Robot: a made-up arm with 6 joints.
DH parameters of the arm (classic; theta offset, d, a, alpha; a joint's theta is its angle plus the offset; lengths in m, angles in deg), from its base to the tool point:
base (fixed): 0 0.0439 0 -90
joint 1: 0 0.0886 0.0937 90
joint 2: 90 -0.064 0.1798 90
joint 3: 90 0.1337 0.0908 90
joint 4: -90 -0.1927 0.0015 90
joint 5: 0 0.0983 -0.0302 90
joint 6: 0 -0.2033 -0.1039 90
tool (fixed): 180 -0.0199 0 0
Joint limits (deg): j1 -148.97..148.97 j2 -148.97..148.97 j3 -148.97..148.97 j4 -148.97..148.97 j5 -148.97..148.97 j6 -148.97..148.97
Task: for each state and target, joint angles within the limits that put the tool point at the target. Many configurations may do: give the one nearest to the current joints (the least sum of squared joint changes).
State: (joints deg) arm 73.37 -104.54 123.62 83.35 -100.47 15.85
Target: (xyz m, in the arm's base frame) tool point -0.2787 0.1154 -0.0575
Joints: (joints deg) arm 82.25 -106.32 115.60 76.69 -103.99 9.85
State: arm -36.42 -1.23 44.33 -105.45 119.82 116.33
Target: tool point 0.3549 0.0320 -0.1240
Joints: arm -42.85 8.87 86.12 -122.59 124.91 112.52
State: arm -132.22 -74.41 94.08 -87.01 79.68 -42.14
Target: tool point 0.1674 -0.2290 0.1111
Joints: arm -128.57 -80.78 74.77 -96.92 68.48 -43.70
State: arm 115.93 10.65 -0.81 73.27 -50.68 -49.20
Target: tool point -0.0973 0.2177 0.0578
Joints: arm 96.14 10.12 -6.49 23.35 -56.50 -63.54
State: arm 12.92 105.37 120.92 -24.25 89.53 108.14
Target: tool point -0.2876 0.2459 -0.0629
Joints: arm 27.27 130.17 122.04 -12.00 67.88 120.92
